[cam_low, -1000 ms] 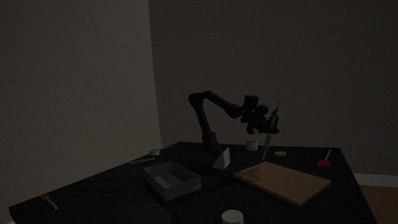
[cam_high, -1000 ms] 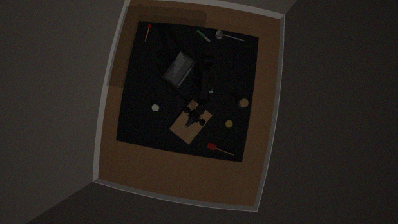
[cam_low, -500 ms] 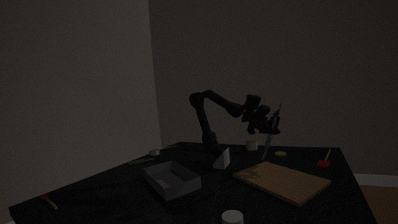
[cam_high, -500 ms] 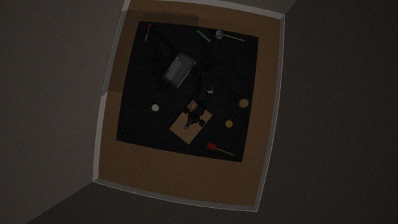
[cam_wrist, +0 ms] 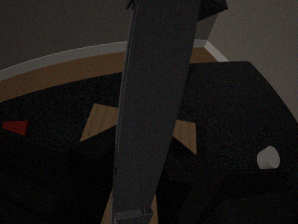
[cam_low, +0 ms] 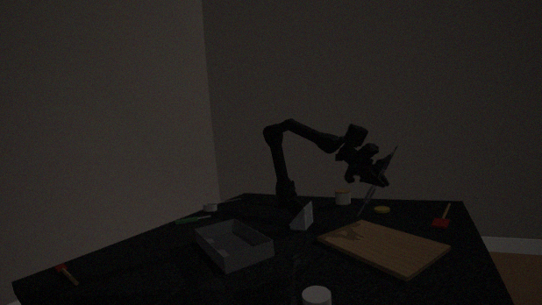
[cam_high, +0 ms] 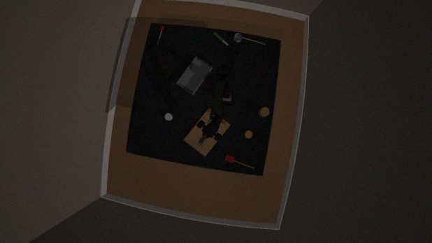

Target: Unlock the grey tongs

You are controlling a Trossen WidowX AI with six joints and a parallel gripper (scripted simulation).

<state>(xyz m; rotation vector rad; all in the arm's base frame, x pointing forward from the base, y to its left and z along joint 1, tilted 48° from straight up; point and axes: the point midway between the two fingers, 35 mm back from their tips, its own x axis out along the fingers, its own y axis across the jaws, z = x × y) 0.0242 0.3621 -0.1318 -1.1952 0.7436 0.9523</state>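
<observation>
Right now the yellow lock piece is 10 mm behind my gripper tip, 30 mm to the right of it and 20 mm above it. The rest, counted from my gripper tip: wooden board: 30 mm to the right, 200 mm below; then white cylinder: 360 mm ahead, 70 mm to the right, 190 mm below; then red spatula: 320 mm behind, 150 mm to the left, 200 mm below.
</observation>
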